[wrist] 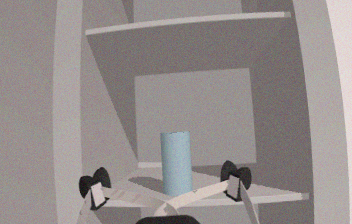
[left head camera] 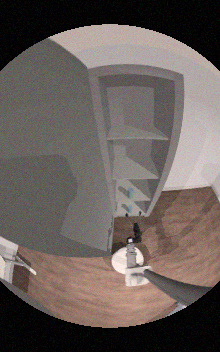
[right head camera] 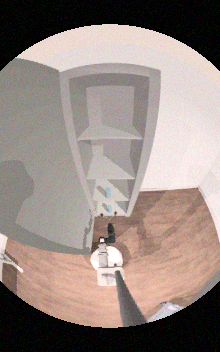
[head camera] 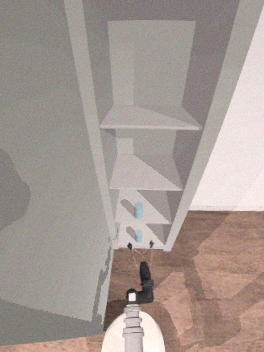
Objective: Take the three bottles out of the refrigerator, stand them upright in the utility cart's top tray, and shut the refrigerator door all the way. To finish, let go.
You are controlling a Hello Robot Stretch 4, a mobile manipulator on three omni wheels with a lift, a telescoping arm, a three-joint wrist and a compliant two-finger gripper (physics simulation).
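The refrigerator [head camera: 210,120] [left head camera: 178,110] [right head camera: 154,110] [wrist: 67,100] stands open, its door [head camera: 40,150] [left head camera: 40,110] [right head camera: 30,115] swung out at the left. One light blue bottle [head camera: 138,210] [left head camera: 131,192] [right head camera: 108,192] [wrist: 176,162] stands upright on a lower shelf. Another blue bottle [head camera: 138,235] [left head camera: 129,209] [right head camera: 109,208] stands on the level below. A third bottle does not show. My gripper [head camera: 141,244] [left head camera: 133,214] [right head camera: 108,214] [wrist: 166,178] is open and empty, near the refrigerator's front. In the wrist view the upper bottle appears between the fingers, farther in.
Part of a grey-blue structure, apparently the utility cart [left head camera: 178,308] [right head camera: 165,311], shows at the bottom right of the side head views. A white piece of furniture [left head camera: 22,262] [right head camera: 11,262] is at the lower left. The large door lies close along my arm's left side.
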